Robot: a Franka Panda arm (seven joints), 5 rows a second.
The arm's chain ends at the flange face. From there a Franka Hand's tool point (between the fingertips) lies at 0.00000 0.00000 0.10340 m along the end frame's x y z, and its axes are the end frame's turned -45 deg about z.
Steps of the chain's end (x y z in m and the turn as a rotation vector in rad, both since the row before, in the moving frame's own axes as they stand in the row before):
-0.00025 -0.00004 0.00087 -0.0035 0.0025 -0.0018
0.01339 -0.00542 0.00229 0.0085 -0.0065 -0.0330
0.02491 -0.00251 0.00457 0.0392 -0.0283 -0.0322
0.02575 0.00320 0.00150 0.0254 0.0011 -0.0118
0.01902 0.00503 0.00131 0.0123 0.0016 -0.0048
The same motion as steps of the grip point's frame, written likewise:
-0.00022 0.00023 0.00087 -0.0042 -0.0007 -0.0018
0.01343 0.00454 0.00228 0.0106 0.0014 -0.0330
0.02011 0.01089 0.00445 0.0477 0.0077 -0.0322
0.01787 0.01868 0.00147 0.0172 0.0187 -0.0118
0.01091 0.01622 0.00130 0.0076 0.0098 -0.0048

